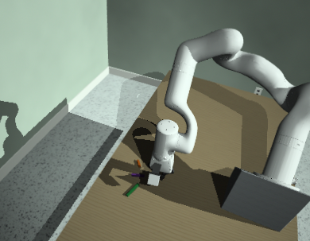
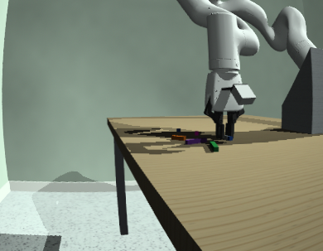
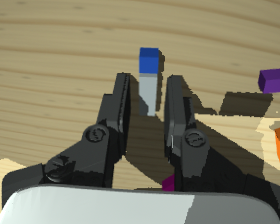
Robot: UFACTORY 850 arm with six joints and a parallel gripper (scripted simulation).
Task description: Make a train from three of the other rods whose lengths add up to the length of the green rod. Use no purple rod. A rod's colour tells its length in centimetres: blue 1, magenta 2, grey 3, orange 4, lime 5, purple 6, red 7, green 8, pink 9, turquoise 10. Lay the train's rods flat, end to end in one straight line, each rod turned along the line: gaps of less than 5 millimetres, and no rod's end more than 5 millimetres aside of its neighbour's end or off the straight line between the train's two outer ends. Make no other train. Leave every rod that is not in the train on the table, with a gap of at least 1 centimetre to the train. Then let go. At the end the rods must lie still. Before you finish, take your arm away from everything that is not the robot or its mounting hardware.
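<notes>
Right now the grey rod is 2 cm below my hand.
</notes>
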